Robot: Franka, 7 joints.
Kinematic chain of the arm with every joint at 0, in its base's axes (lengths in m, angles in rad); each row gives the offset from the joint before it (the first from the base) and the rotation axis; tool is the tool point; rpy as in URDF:
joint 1: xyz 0 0 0.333 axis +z
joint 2: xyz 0 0 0 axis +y
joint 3: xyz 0 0 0.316 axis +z
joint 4: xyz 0.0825 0 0 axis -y
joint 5: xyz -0.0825 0 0.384 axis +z
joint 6: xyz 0 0 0 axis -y
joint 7: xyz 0.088 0 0 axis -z
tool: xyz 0 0 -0.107 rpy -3.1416 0 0
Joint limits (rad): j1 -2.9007..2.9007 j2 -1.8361..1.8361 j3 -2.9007..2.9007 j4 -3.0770..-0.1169 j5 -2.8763..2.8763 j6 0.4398..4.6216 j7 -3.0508..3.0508
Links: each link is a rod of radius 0.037 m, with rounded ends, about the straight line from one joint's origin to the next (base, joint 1, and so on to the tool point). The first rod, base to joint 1, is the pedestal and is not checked.
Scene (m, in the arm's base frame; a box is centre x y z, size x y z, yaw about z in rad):
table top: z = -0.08
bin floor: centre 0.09 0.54 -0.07 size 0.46 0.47 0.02 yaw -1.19
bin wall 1: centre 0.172 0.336 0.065 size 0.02 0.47 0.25 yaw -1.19
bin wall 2: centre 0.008 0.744 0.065 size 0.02 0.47 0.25 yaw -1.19
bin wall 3: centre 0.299 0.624 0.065 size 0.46 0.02 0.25 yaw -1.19
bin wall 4: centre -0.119 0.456 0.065 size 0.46 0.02 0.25 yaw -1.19
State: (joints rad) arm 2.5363 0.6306 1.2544 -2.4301 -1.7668 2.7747 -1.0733
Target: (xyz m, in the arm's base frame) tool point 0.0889 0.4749 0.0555
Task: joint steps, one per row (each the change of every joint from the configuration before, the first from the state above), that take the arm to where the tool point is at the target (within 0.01 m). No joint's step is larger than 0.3 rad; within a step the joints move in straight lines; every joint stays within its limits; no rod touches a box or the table.
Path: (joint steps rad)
1: -0.2885 -0.0662 -0.0733 0.1135 -0.0095 -0.0071 0.0010
2: -0.2885 -0.0662 -0.0732 0.1134 -0.0095 -0.0071 0.0010
3: -0.2885 -0.0662 -0.0733 0.1135 -0.0096 -0.0071 0.0009
4: -0.2885 -0.0663 -0.0732 0.1135 -0.0095 -0.0071 0.0010
5: -0.2885 -0.0662 -0.0733 0.1135 -0.0095 -0.0071 0.0010
6: -0.2885 -0.0662 -0.0732 0.1134 -0.0095 -0.0071 0.0010
7: 0.2038 0.1398 -0.2801 -0.1519 0.0190 -0.0953 -0.0020
8: 0.2038 0.1399 -0.2801 -0.1520 0.0190 -0.0954 -0.0019
9: 0.2038 0.1398 -0.2800 -0.1520 0.0190 -0.0953 -0.0020

